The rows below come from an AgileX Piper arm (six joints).
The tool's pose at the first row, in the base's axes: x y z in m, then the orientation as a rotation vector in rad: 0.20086, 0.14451, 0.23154, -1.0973, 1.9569, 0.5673
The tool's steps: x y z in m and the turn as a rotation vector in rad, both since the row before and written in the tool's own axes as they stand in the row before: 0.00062, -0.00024, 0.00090, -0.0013, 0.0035, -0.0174; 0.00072, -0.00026, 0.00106, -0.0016, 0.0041, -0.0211; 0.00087, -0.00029, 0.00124, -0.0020, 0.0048, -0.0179; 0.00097, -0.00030, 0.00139, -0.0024, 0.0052, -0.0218; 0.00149, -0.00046, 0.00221, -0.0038, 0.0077, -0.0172
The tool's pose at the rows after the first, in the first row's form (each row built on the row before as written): 0.20126, 0.14471, 0.23052, -1.1158, 1.9484, 0.5577; 0.20173, 0.14495, 0.22932, -1.1381, 1.9378, 0.5461; 0.20227, 0.14522, 0.22790, -1.1579, 1.9298, 0.5363; 0.20287, 0.14552, 0.22631, -1.1816, 1.9193, 0.5246; 0.20384, 0.14602, 0.22383, -1.2031, 1.9138, 0.5154
